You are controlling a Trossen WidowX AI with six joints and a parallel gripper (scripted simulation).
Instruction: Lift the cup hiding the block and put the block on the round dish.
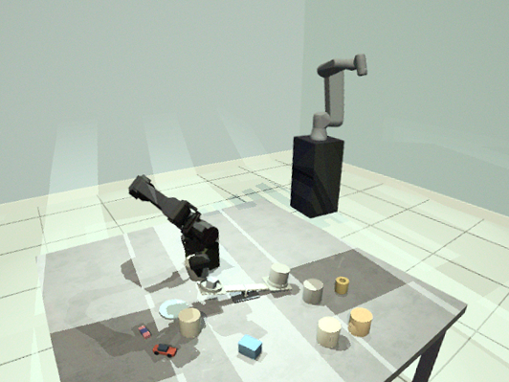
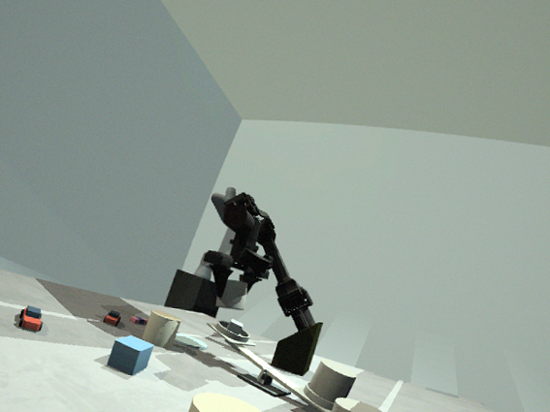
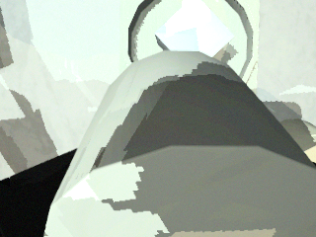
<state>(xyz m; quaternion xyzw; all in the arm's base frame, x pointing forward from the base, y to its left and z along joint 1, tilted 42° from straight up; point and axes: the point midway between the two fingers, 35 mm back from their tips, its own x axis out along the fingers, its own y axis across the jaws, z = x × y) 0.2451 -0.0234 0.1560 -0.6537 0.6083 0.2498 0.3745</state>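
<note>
The grey block lies 60 mm below my gripper tip, 50 mm to the left of it and 10 mm ahead of it. Also, from my gripper tip: blue cube 280 mm ahead, 130 mm below, 60 mm to the left; small balance 170 mm to the left, 110 mm below, 30 mm ahead; round dish 140 mm below, 90 mm to the right, 10 mm behind.
</note>
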